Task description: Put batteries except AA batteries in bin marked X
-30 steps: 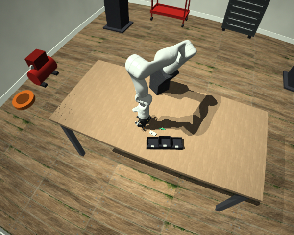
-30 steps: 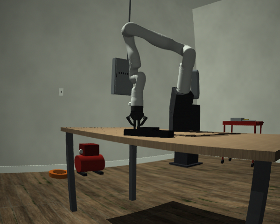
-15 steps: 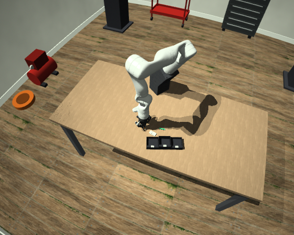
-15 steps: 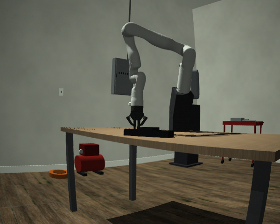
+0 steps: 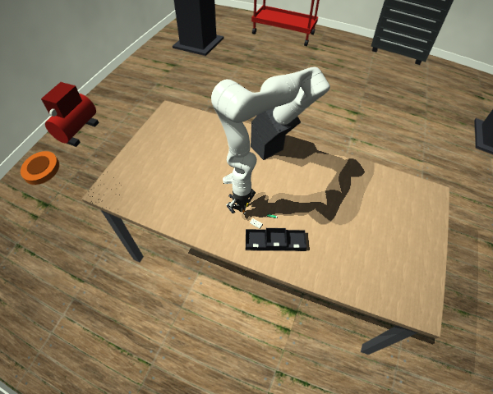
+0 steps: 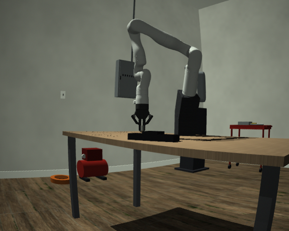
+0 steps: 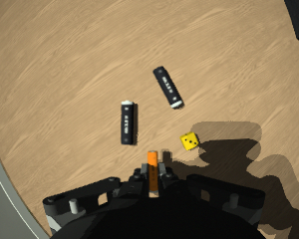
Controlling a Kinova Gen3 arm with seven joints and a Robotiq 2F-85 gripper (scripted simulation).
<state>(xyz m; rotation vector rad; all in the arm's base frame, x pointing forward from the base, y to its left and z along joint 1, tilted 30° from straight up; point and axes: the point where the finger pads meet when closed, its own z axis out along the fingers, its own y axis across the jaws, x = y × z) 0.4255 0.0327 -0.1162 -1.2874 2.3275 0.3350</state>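
Right now the yellow die is 5 cm behind my hand and 5 cm below it. Round my hand: orange battery (2 cm below); white domino (2 cm ahead, 8 cm to the left, 5 cm below); green battery (4 cm behind, 13 cm to the left, 5 cm below).
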